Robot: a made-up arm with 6 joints.
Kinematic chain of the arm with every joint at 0, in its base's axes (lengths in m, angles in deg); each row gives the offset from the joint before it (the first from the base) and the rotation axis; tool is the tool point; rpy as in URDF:
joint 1: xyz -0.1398 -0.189 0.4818 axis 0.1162 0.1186 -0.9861
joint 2: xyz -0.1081 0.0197 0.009 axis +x
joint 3: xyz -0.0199 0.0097 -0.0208 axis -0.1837 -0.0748 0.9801
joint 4: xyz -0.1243 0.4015 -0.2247 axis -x
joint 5: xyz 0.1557 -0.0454 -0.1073 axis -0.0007 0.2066 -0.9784
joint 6: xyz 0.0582 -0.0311 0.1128 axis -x
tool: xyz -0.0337 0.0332 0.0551 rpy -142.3 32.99 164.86
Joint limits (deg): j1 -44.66..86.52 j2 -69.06..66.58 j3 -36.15..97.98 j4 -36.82..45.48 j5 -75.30..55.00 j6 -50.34..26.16
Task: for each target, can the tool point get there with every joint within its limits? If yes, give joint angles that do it. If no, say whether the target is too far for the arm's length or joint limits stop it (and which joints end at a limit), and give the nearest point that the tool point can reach.
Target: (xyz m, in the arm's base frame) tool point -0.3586 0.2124 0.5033
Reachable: yes | joints -6.85 40.02 22.01 -25.14 34.35 2.04
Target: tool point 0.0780 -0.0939 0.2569
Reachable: yes | joints 68.19 -17.76 -25.10 -1.76 30.24 -44.32
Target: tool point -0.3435 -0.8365 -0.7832
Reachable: no: too far | nearest point -0.2787 -0.4593 0.0485 | short by 0.916 m
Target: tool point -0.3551 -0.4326 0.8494
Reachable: no: joint limits stop it (at a limit: joint 1, joint 2, joint 4, joint 5, joint 6) | nearest point -0.5508 -0.1312 0.7049 | short by 0.387 m
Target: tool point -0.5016 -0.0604 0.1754
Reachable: yes | joints 30.24 -55.91 59.44 -15.11 19.72 13.50
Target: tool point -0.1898 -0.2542 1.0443
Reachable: no: joint limits stop it (at a limit: joint 2, joint 4, joint 5, joint 6) | nearest point 0.1248 -0.1806 0.7890 | short by 0.412 m
